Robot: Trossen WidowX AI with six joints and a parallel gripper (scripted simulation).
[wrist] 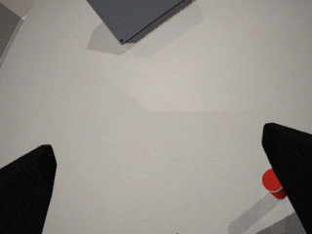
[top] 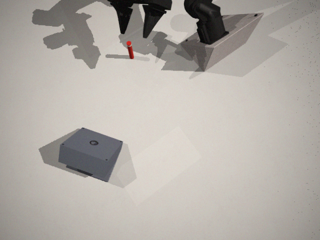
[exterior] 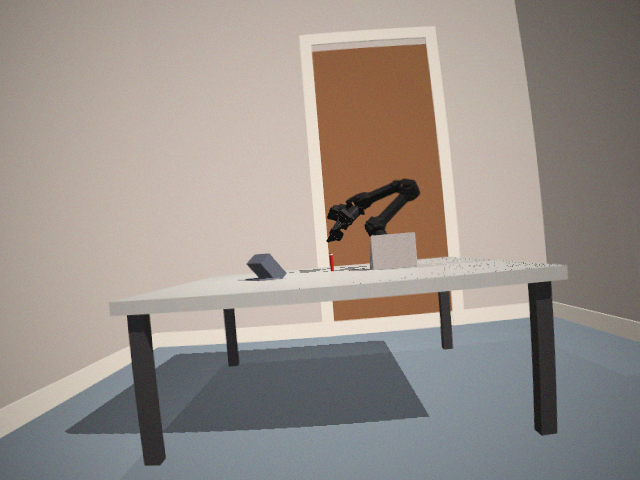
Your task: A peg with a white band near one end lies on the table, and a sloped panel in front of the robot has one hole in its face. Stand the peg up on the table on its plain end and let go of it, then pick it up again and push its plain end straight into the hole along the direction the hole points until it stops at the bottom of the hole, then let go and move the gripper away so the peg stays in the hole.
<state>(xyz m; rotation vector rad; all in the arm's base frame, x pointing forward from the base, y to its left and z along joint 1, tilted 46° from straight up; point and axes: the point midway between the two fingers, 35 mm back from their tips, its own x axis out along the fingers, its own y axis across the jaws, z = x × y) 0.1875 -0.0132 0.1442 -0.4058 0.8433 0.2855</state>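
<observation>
Now: the peg 4 cm to the right of my gripper tip and 10 cm below it. Round my gripper tip: panel 25 cm ahead, 19 cm to the left, 11 cm below.
</observation>
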